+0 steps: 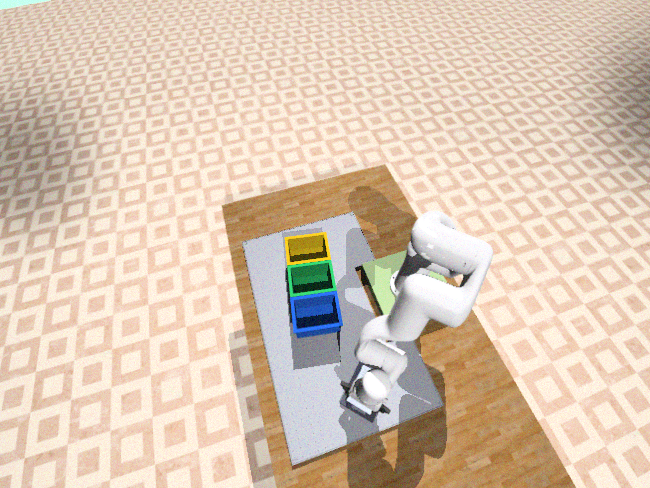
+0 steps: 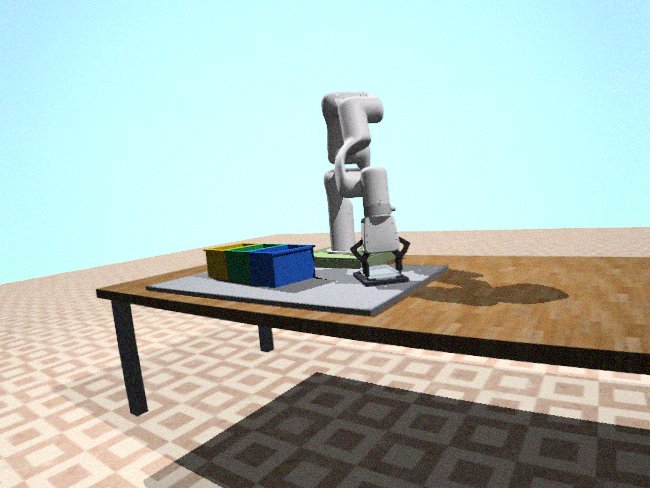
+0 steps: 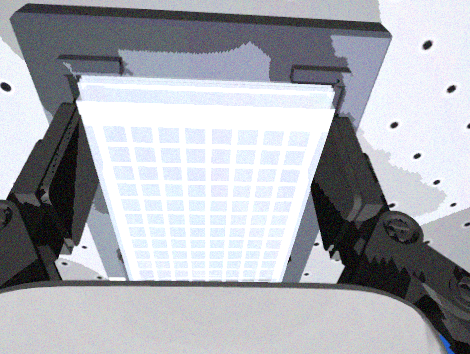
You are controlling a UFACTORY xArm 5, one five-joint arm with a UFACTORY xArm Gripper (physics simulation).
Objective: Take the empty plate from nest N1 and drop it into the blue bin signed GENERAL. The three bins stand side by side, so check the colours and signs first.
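Frame: origin at the arm's base, x up, y ahead, z left, level; centimetres.
Seen in the pictures: gripper, fingertip midpoint: [image 2: 383, 274] [image 3: 208, 139]; arm's base at its link origin: [image 2: 343, 251].
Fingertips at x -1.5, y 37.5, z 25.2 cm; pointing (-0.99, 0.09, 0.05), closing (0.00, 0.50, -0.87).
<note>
Offsets run from my fingertips to a thing's top centre. Level surfaces: height alone.
The clear plate @(dx +0.8, dy -3.6, dz -2.2 cm) [image 1: 359, 406] [image 2: 385, 270] [image 3: 210, 175], a gridded block of empty wells, sits flat in a dark nest @(dx -0.1, dy -3.6, dz -2.1 cm) [image 2: 389, 281] [image 3: 200, 32]. No N1 label can be read. My gripper [image 1: 365, 399] [image 2: 383, 272] [image 3: 208, 139] is low over the nest, with one black finger against each long side of the plate; it is shut on the plate, whose width keeps the fingers far apart. The blue bin [image 1: 316, 310] [image 2: 294, 266] is the nearest of three bins to the nest. Its sign cannot be read.
The green bin [image 1: 311, 278] [image 2: 238, 266] stands against the blue one, and the yellow bin [image 1: 307, 248] [image 2: 216, 263] is beyond it. All stand on the grey board @(dx -1.9 cm) [image 1: 304, 414] [image 2: 336, 300]. The arm's green base platform [image 1: 379, 283] [image 2: 336, 257] is beside the board.
</note>
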